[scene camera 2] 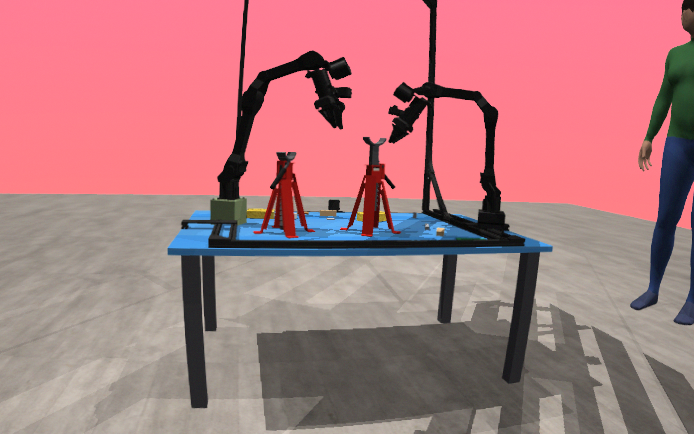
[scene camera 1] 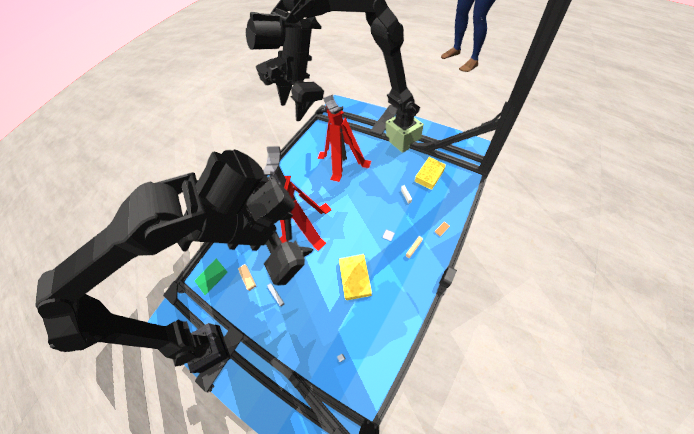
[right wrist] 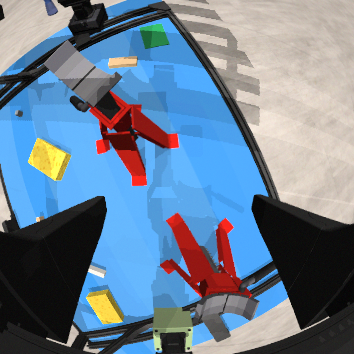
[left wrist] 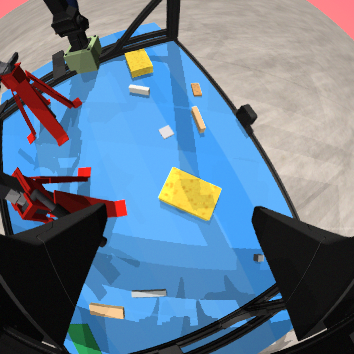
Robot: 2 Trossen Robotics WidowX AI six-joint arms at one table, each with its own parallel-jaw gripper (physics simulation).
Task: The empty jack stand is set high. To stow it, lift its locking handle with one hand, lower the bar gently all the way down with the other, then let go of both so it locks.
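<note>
The high-set jack stand (scene camera 1: 307, 229) (scene camera 2: 369, 204) (left wrist: 75, 200) (right wrist: 127, 152) is red and upright, with an empty grey saddle on its raised bar (scene camera 2: 374, 153) (right wrist: 107, 105). Its dark locking handle (scene camera 2: 389, 181) (left wrist: 47, 201) (right wrist: 78, 103) sticks out at the side of the body. My left gripper (scene camera 2: 393, 140) (left wrist: 181, 213) is open and empty, beside the saddle on the right in scene camera 2; in scene camera 1 the arm covers part of the stand. My right gripper (scene camera 1: 291, 111) (scene camera 2: 337, 127) (right wrist: 180, 203) is open and empty, above and left of the saddle in scene camera 2.
A second red jack stand (scene camera 1: 336, 148) (scene camera 2: 286, 199) (left wrist: 37, 107) (right wrist: 192, 250) stands with its saddle low. Two yellow sponges (scene camera 1: 355, 276) (scene camera 1: 429, 172), a green square (scene camera 1: 210, 276) and several small blocks lie on the blue table. A black frame (scene camera 1: 409, 353) runs along its edges.
</note>
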